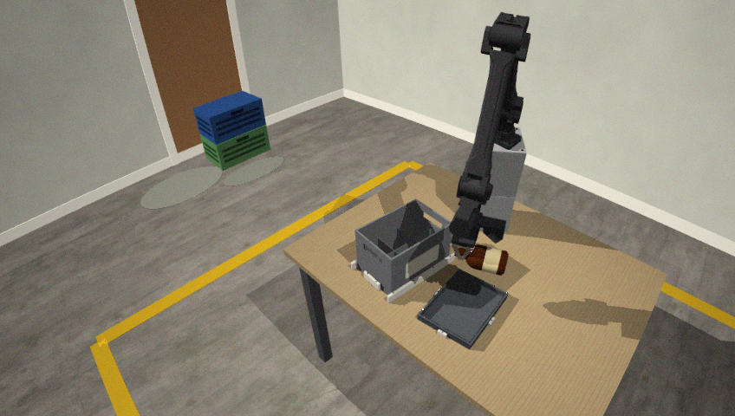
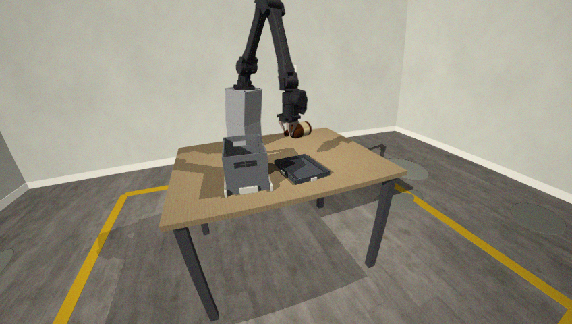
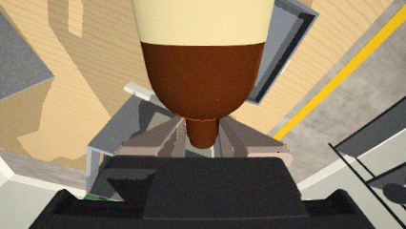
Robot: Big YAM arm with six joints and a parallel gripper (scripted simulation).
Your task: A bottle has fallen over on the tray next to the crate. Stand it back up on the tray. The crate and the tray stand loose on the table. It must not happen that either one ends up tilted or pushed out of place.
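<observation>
The brown bottle is 20 mm behind my hand and 50 mm to the left of it. Round my hand: dark tray 20 mm ahead, 50 mm to the left, 180 mm below; then grey crate 10 mm ahead, 220 mm to the right, 110 mm below.
</observation>
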